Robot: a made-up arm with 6 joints.
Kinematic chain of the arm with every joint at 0, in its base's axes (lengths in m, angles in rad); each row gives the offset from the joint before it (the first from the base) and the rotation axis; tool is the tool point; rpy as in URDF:
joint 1: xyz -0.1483 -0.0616 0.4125 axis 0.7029 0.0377 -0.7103
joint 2: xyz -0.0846 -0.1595 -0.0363 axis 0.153 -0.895 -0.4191
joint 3: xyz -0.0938 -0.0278 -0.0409 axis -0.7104 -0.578 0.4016
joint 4: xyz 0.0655 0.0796 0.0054 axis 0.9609 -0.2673 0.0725
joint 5: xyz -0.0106 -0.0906 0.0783 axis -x
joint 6: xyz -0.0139 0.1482 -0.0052 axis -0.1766 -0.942 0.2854
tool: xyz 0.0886 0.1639 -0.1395 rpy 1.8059 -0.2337 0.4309
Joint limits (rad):
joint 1: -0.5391..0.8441
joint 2: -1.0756..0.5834
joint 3: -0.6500..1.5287
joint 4: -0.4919..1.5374
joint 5: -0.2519..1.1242
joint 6: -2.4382..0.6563
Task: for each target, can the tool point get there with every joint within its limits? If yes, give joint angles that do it. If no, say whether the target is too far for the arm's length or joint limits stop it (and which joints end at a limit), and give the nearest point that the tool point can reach.
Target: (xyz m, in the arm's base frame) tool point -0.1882 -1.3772 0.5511
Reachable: no: too far | nearest point -0.2242 -0.5395 0.4653 | short by 0.843 m
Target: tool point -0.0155 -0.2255 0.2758
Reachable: yes | joints -0.0592 0.4108 1.3024 -0.2804 0.6191 0.4024
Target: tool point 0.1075 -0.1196 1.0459
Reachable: no: joint limits stop it (at a limit: joint 1, joint 4, joint 5, joint 6) | nearest point -0.0615 -0.1705 0.6997 | short by 0.389 m
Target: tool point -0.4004 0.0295 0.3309
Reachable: yes | joints -0.0190 -0.7495 -0.2766 -0.3111 -0.1426 -0.9745
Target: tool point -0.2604 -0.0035 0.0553
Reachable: yes | joints 0.1827 -0.0766 1.3391 1.2143 0.8059 -0.9085
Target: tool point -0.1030 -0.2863 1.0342
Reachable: no: joint limits stop it (at a limit: joint 1, joint 4, joint 5, joint 6) | nearest point -0.1417 -0.2537 0.7248 | short by 0.314 m
